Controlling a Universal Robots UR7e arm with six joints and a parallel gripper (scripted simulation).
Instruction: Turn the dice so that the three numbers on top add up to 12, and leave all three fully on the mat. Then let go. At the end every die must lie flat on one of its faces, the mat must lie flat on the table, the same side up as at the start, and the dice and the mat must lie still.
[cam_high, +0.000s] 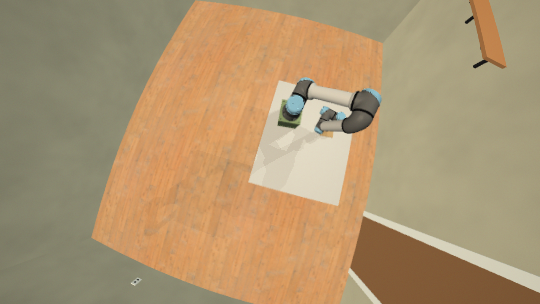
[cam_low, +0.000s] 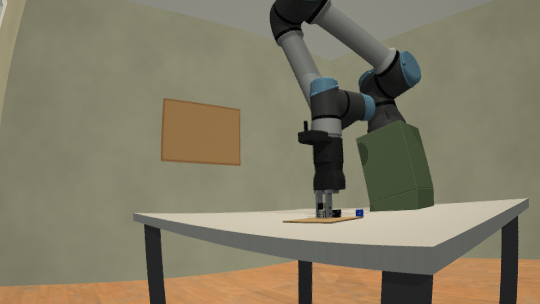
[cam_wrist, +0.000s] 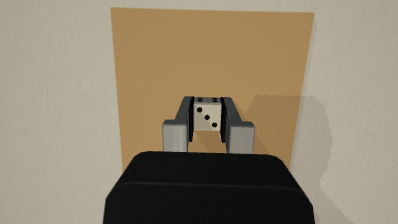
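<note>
My gripper is now 1 cm above the white die. From my hand the other things lie so: blue die 11 cm behind, 2 cm below, 1 cm to the left; then black die 5 cm behind, 1 cm to the right, 1 cm below; then tan mat 2 cm below.
</note>
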